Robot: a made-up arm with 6 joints.
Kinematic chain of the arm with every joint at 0, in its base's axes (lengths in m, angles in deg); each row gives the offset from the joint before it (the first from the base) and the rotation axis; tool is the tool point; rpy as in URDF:
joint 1: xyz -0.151 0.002 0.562 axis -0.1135 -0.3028 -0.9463
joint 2: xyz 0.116 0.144 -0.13 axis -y
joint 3: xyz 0.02 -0.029 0 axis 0.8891 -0.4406 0.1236
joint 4: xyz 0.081 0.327 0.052 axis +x
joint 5: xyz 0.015 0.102 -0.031 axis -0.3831 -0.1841 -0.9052
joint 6: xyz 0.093 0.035 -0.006 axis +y
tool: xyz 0.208 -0.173 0.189 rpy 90 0 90
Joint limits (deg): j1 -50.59..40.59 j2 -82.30..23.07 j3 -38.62..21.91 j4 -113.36..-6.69 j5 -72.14..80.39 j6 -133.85..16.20
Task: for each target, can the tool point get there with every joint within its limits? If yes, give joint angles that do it. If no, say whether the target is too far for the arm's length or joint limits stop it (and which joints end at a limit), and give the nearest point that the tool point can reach.
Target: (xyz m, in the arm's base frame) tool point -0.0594 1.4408 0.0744
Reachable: no: too far | nearest point -0.0950 0.9240 0.2190 | short by 0.538 m
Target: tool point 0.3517 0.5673 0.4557
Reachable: yes | joints 18.42 -6.88 -1.03 -100.30 4.33 -51.23
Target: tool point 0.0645 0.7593 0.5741
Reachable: yes | joints -26.77 6.90 -3.06 -40.15 -34.59 -21.42
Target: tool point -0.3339 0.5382 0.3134
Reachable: yes | joints -16.97 -23.36 -15.67 -103.05 36.89 -91.57
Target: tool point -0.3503 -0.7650 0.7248
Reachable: no: joint limits stop it (at a limit: joint 1, joint 2, joint 3, joint 4, joint 5) | nearest point -0.4983 -0.0061 0.5833 | short by 0.786 m
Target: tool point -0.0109 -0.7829 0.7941
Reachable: no: joint limits stop it (at a limit: joint 1, joint 3, joint 4, joint 6) | nearest point 0.3221 -0.1399 0.6887 | short by 0.732 m
